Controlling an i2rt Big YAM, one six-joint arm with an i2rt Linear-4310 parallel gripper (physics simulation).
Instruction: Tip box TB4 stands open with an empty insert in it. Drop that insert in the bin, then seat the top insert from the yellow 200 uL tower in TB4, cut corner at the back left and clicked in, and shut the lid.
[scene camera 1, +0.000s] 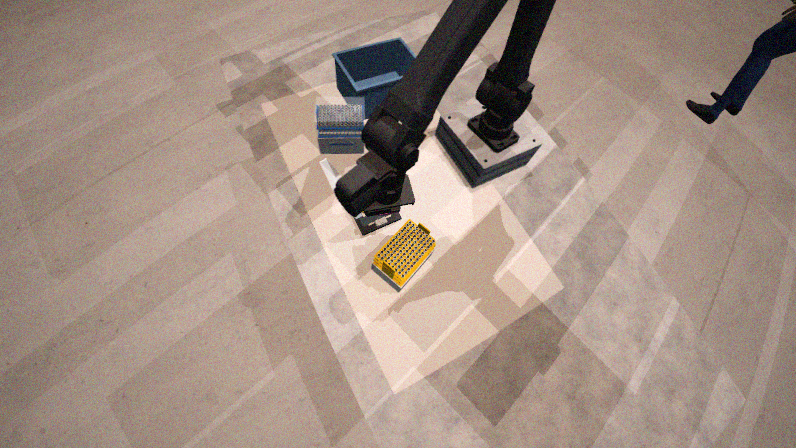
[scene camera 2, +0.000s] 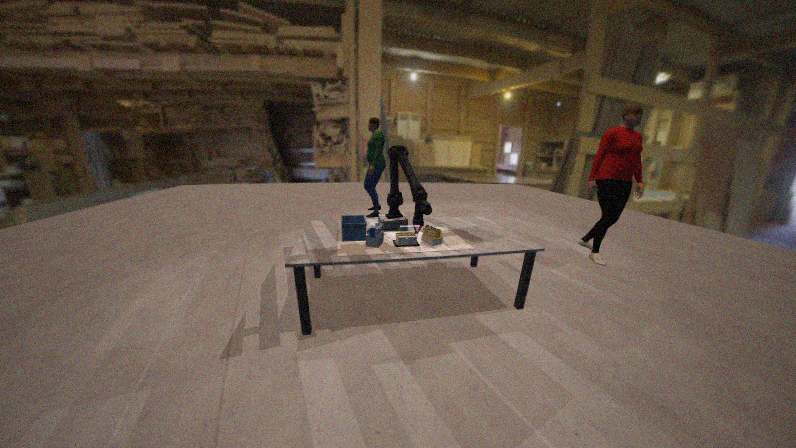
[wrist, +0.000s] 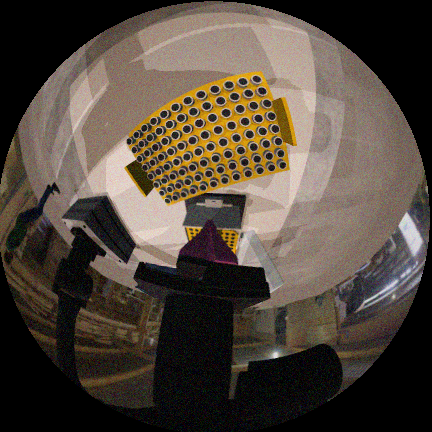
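Tip box TB4 (scene camera 1: 379, 222) (wrist: 214, 214) (scene camera 2: 405, 240) is a dark box in the middle of the table, mostly hidden under my gripper in scene camera 1. A yellow insert (wrist: 231, 238) lies in it. Its clear lid (scene camera 1: 329, 172) (wrist: 258, 258) stands open at the box's side. My gripper (scene camera 1: 379, 209) (wrist: 208, 222) is shut on nothing, its purple fingertips together just above the insert. The yellow 200 uL tower (scene camera 1: 404, 253) (wrist: 209, 137) (scene camera 2: 432, 235) stands just beyond TB4, full of tips. The blue bin (scene camera 1: 356, 84) (scene camera 2: 353, 228) stands at the back.
A blue tip tower (scene camera 1: 339, 128) (scene camera 2: 374, 237) stands between the bin and TB4. The arm's base (scene camera 1: 487, 150) (wrist: 100, 225) is bolted beside them. The table (scene camera 2: 411, 257) is small, with edges close by. A person in red (scene camera 2: 615, 161) and one in green (scene camera 2: 375, 161) walk nearby.
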